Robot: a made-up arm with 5 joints.
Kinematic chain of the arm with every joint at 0, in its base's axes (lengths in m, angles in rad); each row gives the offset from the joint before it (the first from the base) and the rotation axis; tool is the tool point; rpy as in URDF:
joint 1: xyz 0.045 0 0.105 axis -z
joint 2: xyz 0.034 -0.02 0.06 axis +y
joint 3: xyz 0.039 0 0.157 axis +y
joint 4: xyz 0.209 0 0.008 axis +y
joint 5: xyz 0.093 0.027 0 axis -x
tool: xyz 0 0 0 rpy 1.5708 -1.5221 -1.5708
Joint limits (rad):
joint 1: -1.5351..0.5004
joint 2: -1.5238..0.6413
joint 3: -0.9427..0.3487
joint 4: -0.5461..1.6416
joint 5: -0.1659..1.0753
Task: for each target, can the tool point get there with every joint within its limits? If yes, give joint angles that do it. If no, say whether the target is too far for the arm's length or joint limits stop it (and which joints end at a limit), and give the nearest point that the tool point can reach.
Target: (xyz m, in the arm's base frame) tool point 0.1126 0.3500 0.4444
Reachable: yes | joints -1.3603 0.0675 -0.5340 0.2027 0.3849
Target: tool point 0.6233 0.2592 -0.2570
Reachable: no: too far | nearest point 0.3753 0.1480 0.0434 | short by 0.405 m
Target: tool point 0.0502 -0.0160 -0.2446
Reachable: no: joint limits stop it (at a limit: joint 1, joint 2, joint 3) | nearest point 0.2441 -0.1009 0.0240 | short by 0.342 m
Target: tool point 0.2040 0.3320 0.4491
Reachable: yes | joints -1.1051 0.1628 -0.5881 -0.0426 0.8620
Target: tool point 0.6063 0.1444 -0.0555
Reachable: no: too far | nearest point 0.4312 0.0994 0.0834 | short by 0.228 m
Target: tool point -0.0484 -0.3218 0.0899
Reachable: no: joint limits stop it (at a limit: joint 2, joint 3, joint 4) | nearest point -0.0613 -0.3663 0.3477 | short by 0.262 m
